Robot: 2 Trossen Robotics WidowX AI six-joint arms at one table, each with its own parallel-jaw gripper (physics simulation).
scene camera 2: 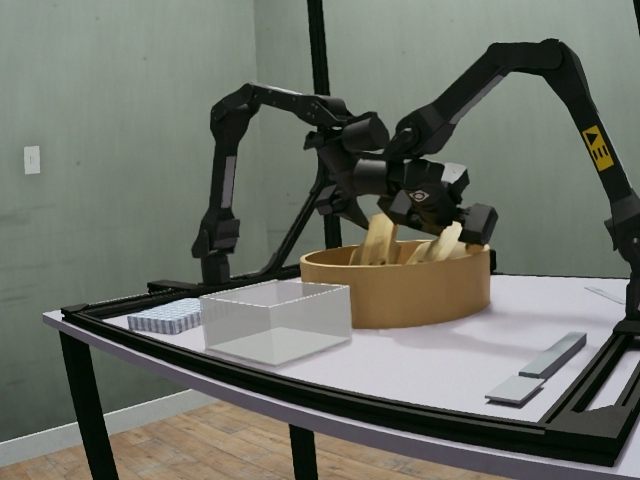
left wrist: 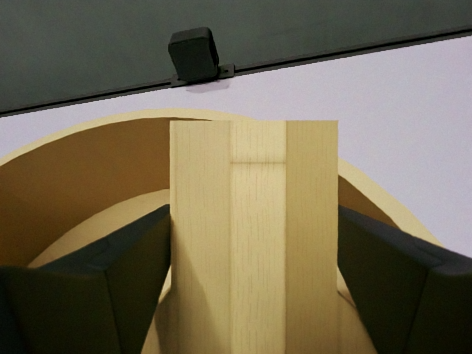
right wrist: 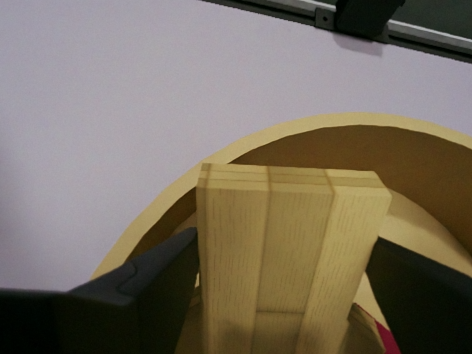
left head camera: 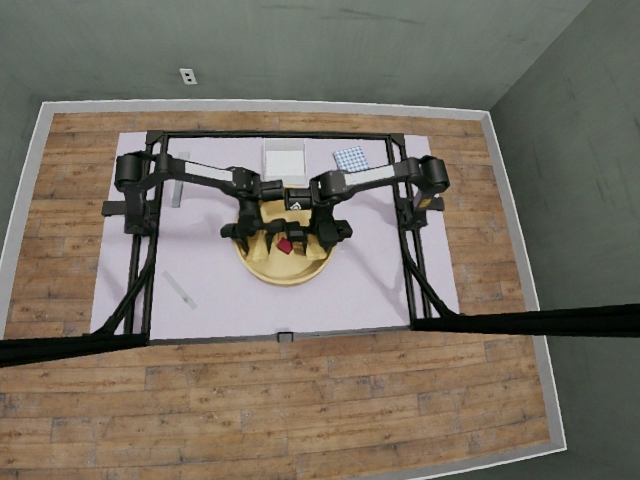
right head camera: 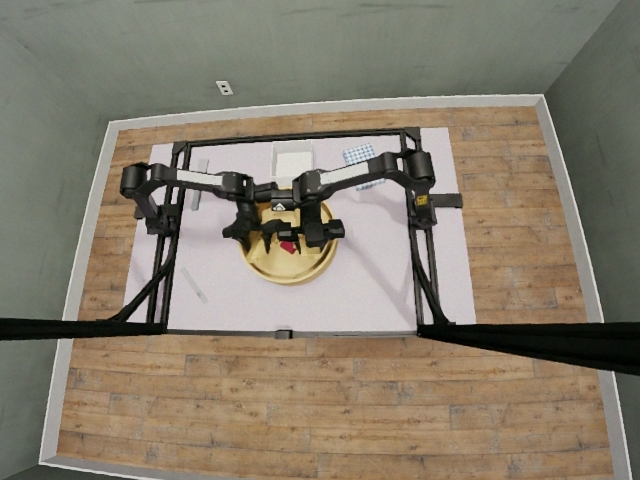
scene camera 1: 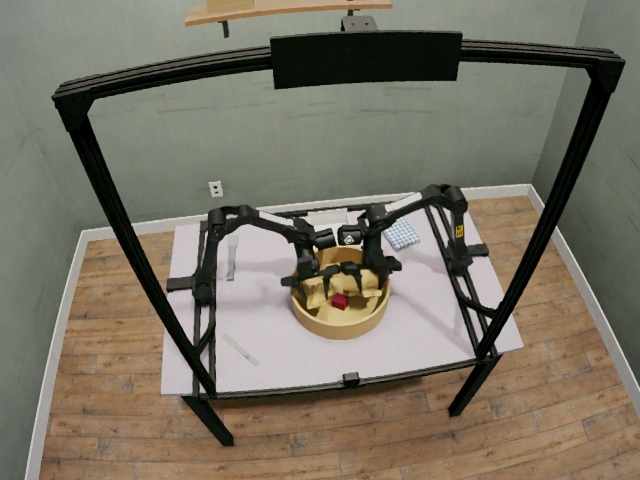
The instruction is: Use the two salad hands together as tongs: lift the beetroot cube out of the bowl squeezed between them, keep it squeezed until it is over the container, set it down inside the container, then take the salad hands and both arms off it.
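Places are measured from the left arm's base along level axes (x ahead, y left, z up), in millimetres.
Pixels of known places: left gripper, fingertip midpoint: (scene camera 2: 458, 239) (left wrist: 251, 214) (left head camera: 259, 254) (right head camera: 259, 254) (scene camera 1: 317, 302); right gripper, fingertip midpoint: (scene camera 2: 383, 226) (right wrist: 281, 243) (left head camera: 314, 252) (right head camera: 310, 252) (scene camera 1: 370, 292); left arm's base, origin of the base link: (left head camera: 145, 227) (right head camera: 168, 228) (scene camera 1: 204, 297); right arm's base, origin of the base link: (scene camera 2: 216, 283) (left head camera: 408, 222) (right head camera: 420, 220) (scene camera 1: 457, 268).
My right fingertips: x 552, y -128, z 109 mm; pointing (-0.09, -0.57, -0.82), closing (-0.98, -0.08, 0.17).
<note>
Ahead of a thing's pixels: the offset from my right fingertips to its top centre.
The dark red beetroot cube {dx -85, dy +48, dz -82 mm} (left head camera: 284, 245) (right head camera: 287, 247) (scene camera 1: 339, 301) lies low inside the round wooden bowl {dx -83, dy +76, dz -35 mm} (left head camera: 287, 281) (scene camera 1: 338, 330) (scene camera 2: 398, 299), between the two salad hands; whether they touch it is unclear. My left gripper (left head camera: 257, 249) (left wrist: 251, 214) is shut on the left salad hand (scene camera 1: 316, 297) (left wrist: 257, 260), which slants down into the bowl. My right gripper (scene camera 1: 371, 288) (right wrist: 281, 243) is shut on the right salad hand (scene camera 2: 379, 240) (right wrist: 290, 275), also reaching into the bowl. A clear, open-topped container {dx -79, dy +359, dz -52 mm} (left head camera: 285, 164) (scene camera 2: 279, 330) stands behind the bowl in the left head view.
A blue checked cloth pad {dx +181, dy +349, dz -104 mm} (left head camera: 351, 159) (scene camera 2: 165, 316) lies right of the container in the left head view. A grey bar {dx -456, dy +313, dz -114 mm} (left head camera: 177, 192) (scene camera 2: 553, 356) and a pale strip {dx -431, dy -82, dz -126 mm} (left head camera: 179, 290) lie at the left. Both forearms meet closely above the bowl. A black frame (left head camera: 279, 134) edges the table.
</note>
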